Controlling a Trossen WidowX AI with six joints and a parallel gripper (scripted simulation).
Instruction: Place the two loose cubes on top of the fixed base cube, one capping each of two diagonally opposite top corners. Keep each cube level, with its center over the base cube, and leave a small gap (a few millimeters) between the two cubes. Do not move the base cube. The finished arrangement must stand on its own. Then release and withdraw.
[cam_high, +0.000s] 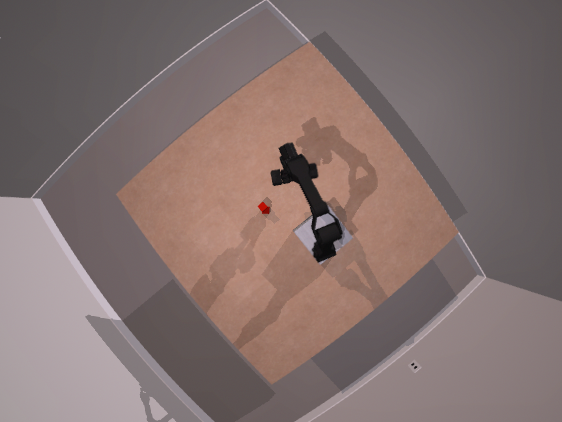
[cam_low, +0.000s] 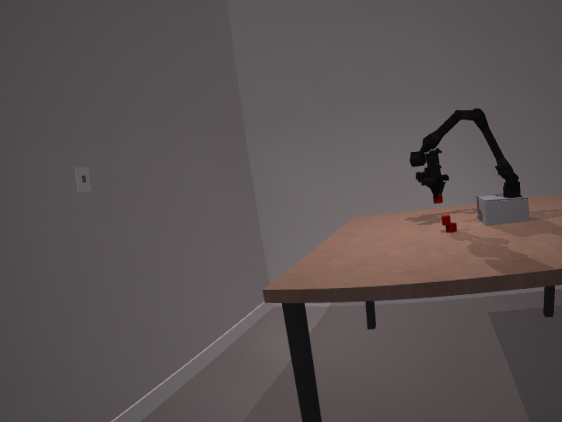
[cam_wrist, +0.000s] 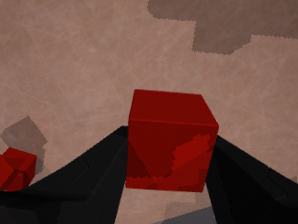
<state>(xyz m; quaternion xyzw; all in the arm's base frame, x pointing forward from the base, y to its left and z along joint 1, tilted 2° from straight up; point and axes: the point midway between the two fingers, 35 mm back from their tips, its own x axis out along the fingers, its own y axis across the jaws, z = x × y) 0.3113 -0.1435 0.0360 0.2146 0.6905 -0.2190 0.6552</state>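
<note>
My gripper tip is now 10 mm short of the red cube, 190 mm to the right of it and 70 mm above it.
</note>
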